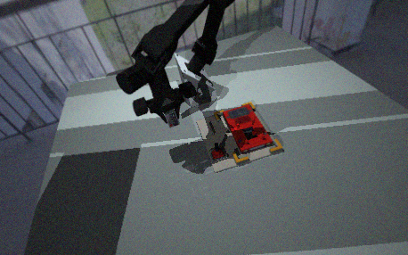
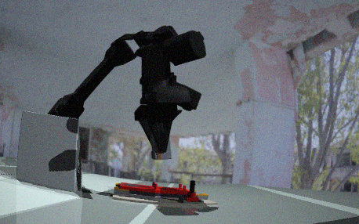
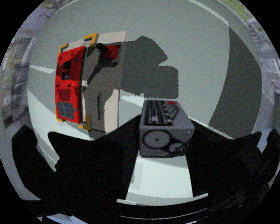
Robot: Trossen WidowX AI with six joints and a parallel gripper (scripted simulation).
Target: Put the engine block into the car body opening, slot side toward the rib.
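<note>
Right now my gripper tip is 11 cm short of the black post, 10 cm to the right of it and 8 cm above it. Round my gripper tip: engine block 1 cm above; then light baseplate 5 cm ahead, 21 cm to the left, 11 cm below.
</note>
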